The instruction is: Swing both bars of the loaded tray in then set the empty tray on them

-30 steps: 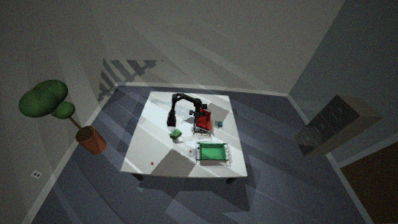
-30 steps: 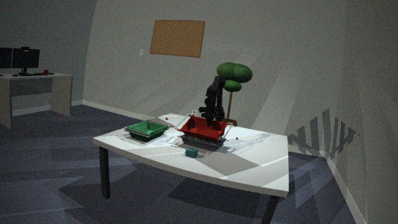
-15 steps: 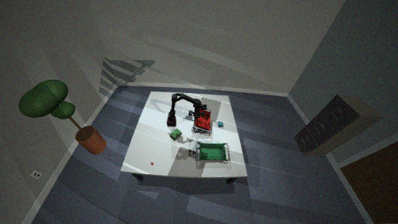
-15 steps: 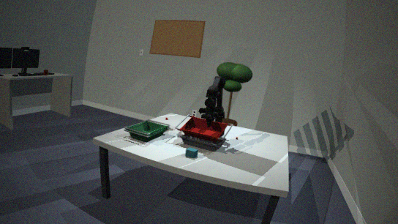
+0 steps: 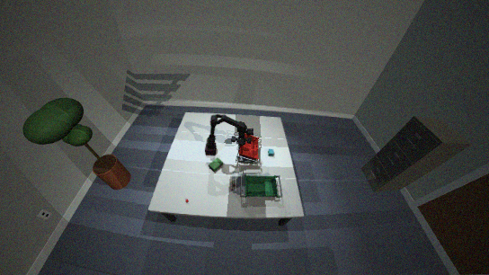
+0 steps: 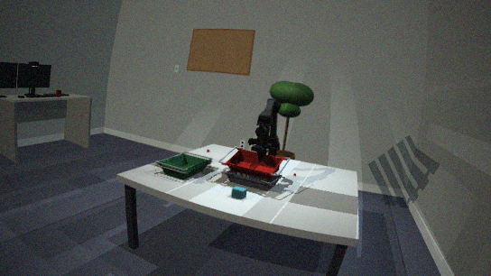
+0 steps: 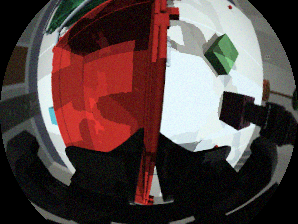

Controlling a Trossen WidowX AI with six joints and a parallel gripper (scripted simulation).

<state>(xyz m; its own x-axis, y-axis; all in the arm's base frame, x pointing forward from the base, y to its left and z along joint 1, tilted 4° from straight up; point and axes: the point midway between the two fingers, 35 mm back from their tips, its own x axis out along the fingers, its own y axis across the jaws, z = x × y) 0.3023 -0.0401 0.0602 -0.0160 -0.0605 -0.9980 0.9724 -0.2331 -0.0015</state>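
My gripper tip is 8 cm short of the red tray, 2 cm to the left of it and 1 cm below it. The rest, counted from my gripper tip: teal block (32 cm ahead, 10 cm below, 4 cm to the right); then green block (26 cm behind, 13 cm to the right, 10 cm below).
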